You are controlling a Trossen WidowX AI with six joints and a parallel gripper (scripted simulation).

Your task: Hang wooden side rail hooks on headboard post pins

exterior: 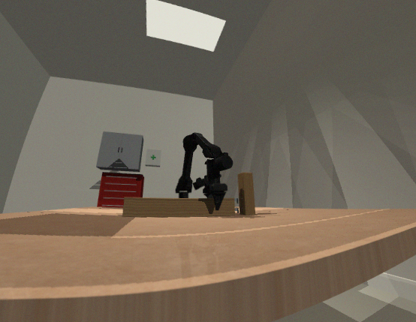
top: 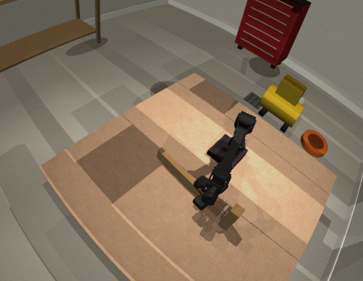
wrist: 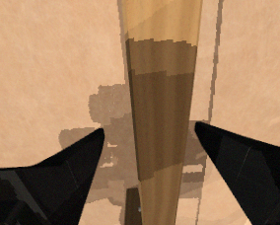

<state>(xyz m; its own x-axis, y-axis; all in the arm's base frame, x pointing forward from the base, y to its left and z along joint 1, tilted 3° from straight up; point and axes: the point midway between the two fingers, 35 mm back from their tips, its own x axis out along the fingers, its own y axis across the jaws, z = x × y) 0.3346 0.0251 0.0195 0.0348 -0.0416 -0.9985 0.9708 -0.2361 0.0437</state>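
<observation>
My gripper tip is now 140 mm to the right of the headboard post, 60 mm below it and 40 mm short of it.
</observation>
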